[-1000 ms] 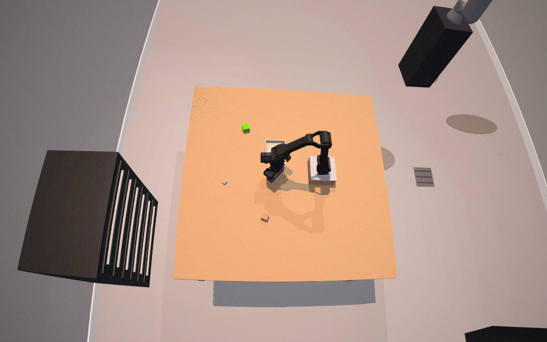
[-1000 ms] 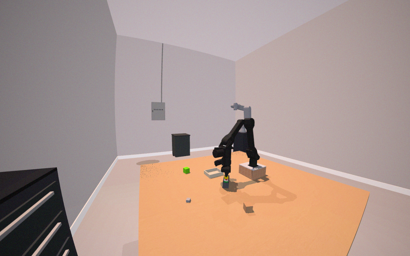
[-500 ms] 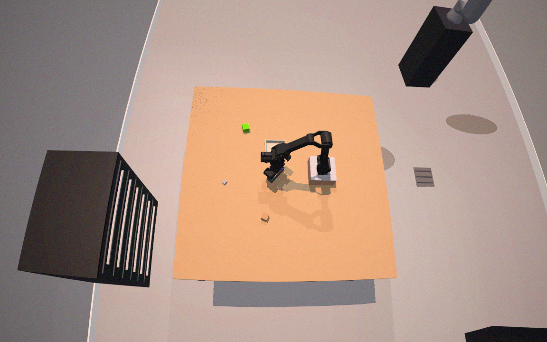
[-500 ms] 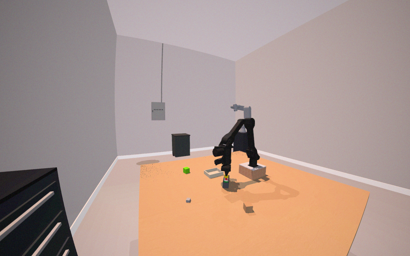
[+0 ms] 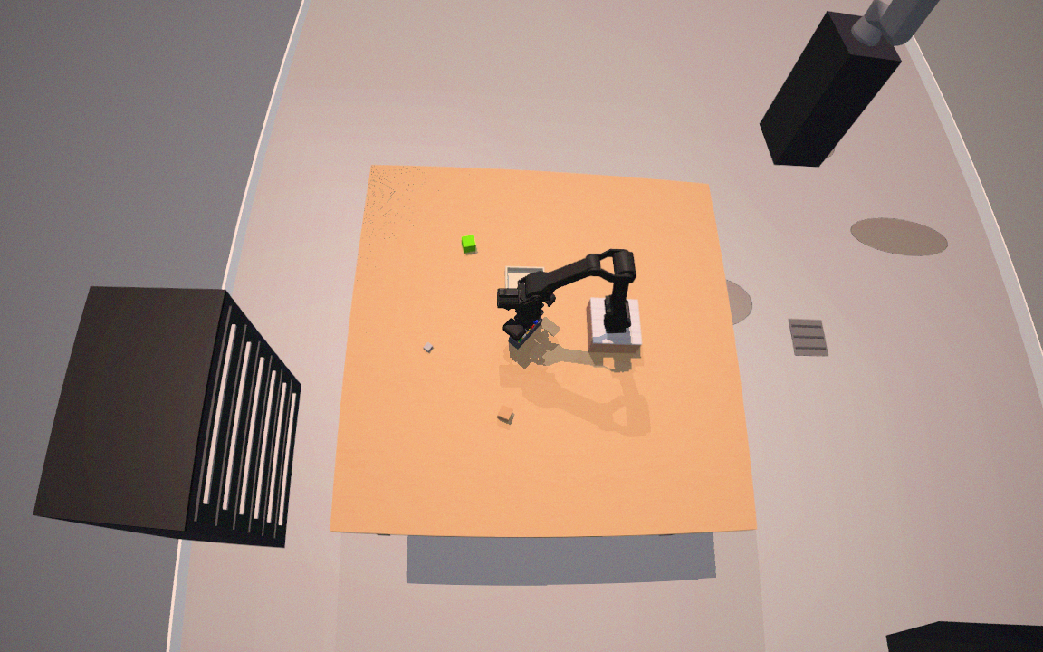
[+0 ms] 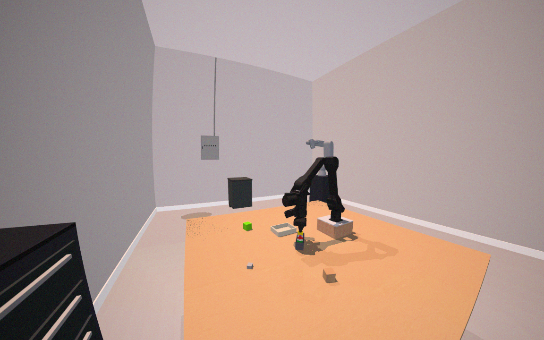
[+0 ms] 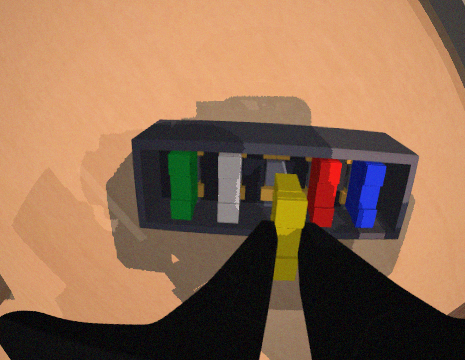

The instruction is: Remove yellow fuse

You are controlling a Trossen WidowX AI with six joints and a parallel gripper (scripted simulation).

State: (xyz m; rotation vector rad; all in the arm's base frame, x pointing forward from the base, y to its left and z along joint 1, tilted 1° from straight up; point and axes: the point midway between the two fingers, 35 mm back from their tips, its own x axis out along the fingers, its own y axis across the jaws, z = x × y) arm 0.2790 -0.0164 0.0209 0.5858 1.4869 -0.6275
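My gripper tip is now 10 mm past the red fuse, 10 mm to the left of it and 50 mm above it. From my gripper tip the other things lie so: white fuse: 10 mm ahead, 20 mm to the left, 50 mm below; blue fuse: 30 mm behind, 30 mm to the right, 50 mm below; yellow fuse: 10 mm below.
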